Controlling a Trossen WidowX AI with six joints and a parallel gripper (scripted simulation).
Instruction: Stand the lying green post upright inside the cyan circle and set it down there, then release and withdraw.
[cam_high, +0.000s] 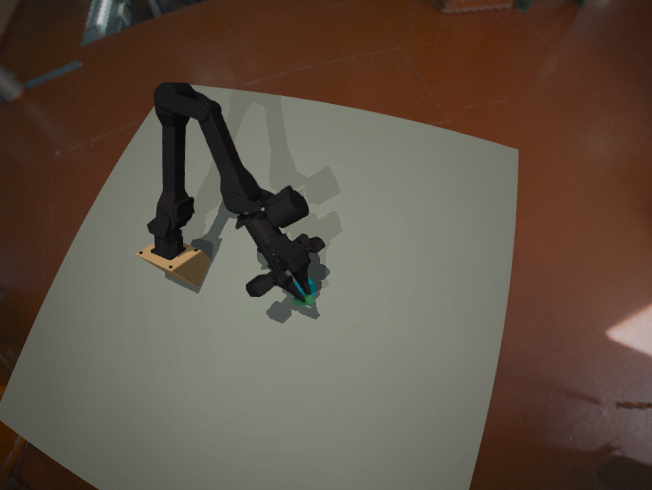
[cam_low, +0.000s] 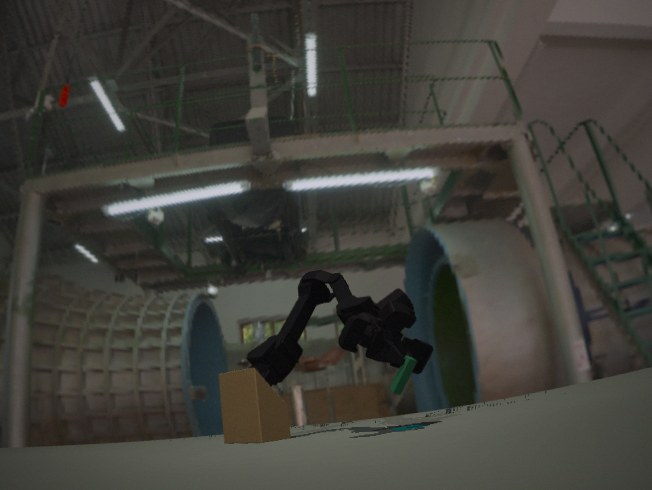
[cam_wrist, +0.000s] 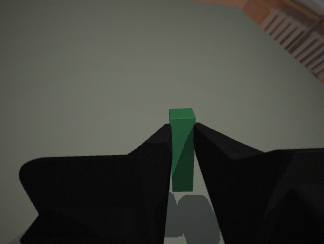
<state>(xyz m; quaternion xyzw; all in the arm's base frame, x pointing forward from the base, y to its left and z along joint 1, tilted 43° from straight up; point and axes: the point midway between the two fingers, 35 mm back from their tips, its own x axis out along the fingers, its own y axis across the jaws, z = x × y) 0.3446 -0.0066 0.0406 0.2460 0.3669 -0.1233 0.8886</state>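
The cyan circle is 110 mm below my gripper tip, 40 mm to the left of it and 40 mm behind it. Round my gripper tip: green post 20 mm below, 10 mm behind.
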